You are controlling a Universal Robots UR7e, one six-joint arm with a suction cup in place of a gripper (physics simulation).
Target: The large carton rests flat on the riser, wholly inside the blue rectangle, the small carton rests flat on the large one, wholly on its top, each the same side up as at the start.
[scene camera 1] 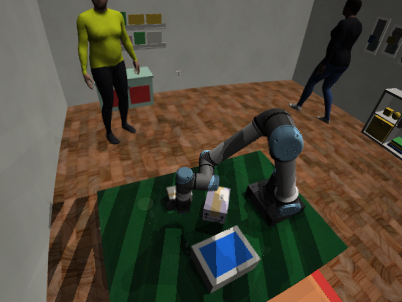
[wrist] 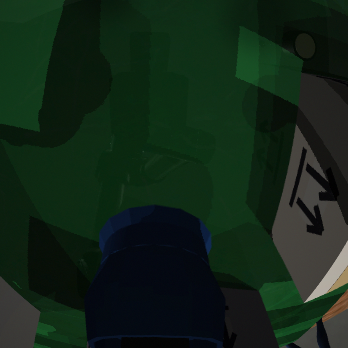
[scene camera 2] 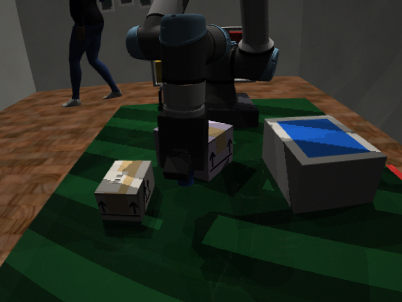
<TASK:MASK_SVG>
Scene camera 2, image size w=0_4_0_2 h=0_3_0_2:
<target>large carton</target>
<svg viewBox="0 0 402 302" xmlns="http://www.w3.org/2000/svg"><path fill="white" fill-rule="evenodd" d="M157 127L153 129L157 162L160 165ZM233 125L209 121L208 158L204 171L194 170L193 177L209 182L233 161Z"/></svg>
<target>small carton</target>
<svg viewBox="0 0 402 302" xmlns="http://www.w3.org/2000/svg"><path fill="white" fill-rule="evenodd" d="M151 161L131 160L114 162L94 192L102 220L143 220L155 187Z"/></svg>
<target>riser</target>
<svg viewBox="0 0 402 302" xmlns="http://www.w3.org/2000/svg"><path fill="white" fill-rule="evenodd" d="M388 156L331 115L264 119L262 159L294 214L373 202Z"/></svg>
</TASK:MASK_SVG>
